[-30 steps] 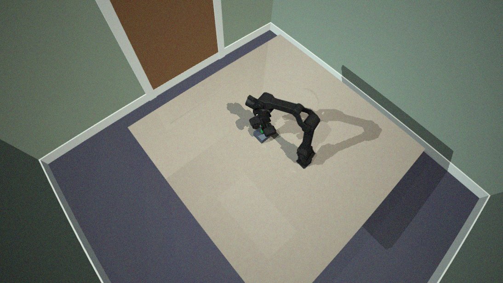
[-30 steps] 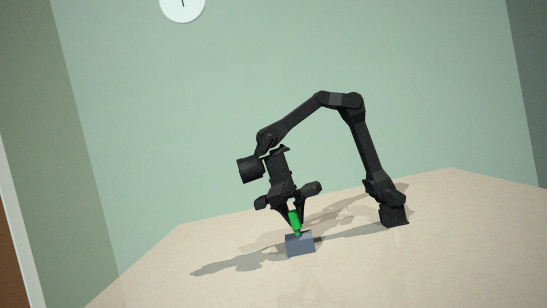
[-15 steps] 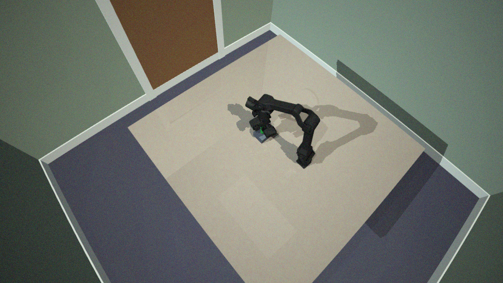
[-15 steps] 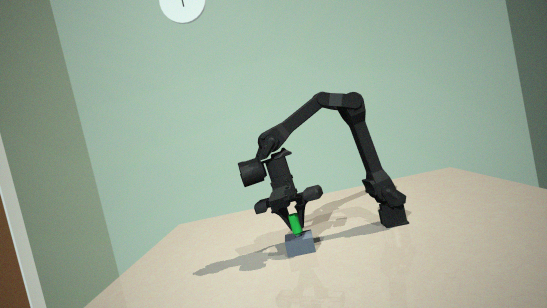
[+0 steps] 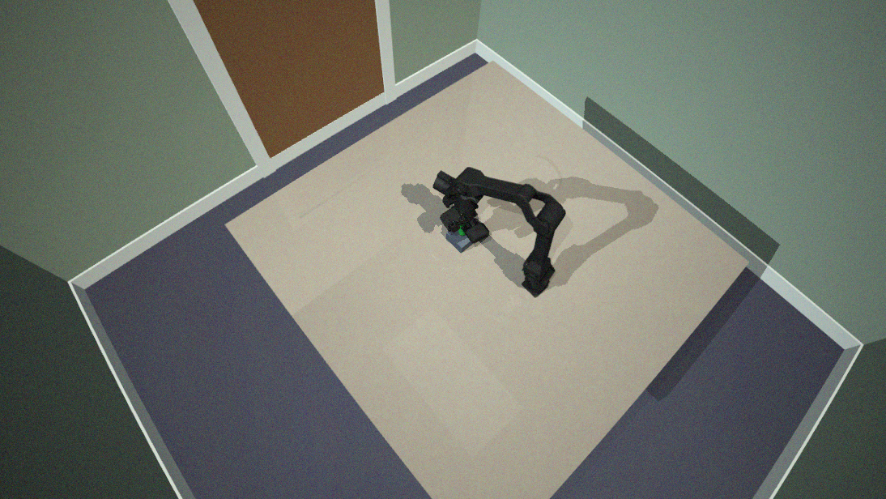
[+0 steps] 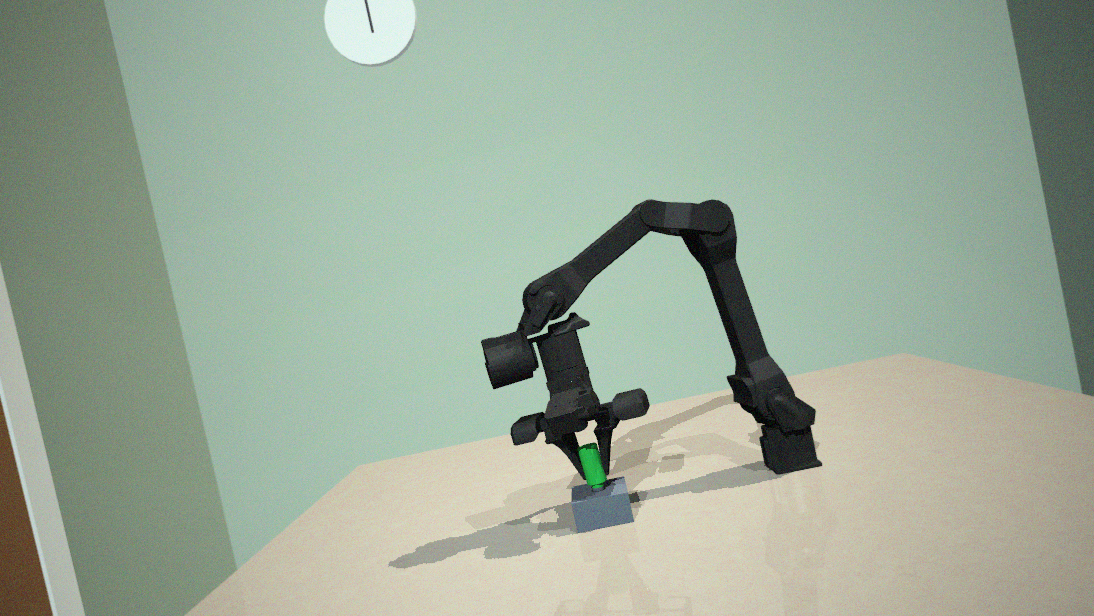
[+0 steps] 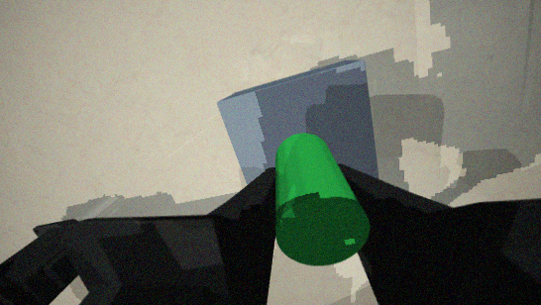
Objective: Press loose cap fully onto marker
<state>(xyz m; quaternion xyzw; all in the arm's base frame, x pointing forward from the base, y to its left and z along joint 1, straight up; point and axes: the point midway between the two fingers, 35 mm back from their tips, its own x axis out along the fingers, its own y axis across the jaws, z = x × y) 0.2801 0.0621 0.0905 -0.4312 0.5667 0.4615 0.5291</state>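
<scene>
Right now my gripper tip is 2 cm below the green cap. Round my gripper tip: holder block 4 cm below, 1 cm to the left.
</scene>
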